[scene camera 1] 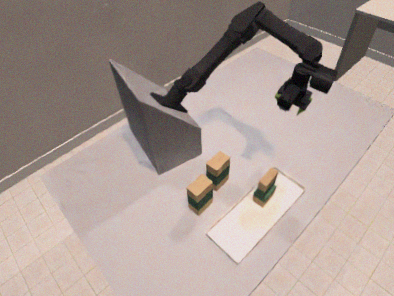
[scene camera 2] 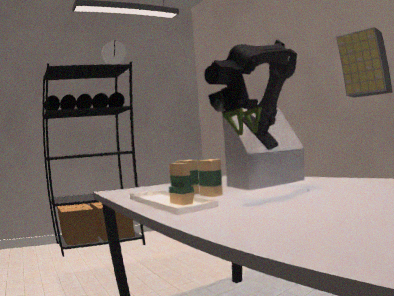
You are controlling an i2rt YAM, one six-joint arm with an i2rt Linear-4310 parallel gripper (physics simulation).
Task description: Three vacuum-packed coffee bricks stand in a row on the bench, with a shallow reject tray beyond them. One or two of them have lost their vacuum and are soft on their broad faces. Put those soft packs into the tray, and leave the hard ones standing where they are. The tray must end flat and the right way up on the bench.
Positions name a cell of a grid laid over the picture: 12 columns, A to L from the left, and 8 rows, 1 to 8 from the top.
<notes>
In view: the gripper (scene camera 2: H4) and a shallow white tray (scene camera 1: H7).
</notes>
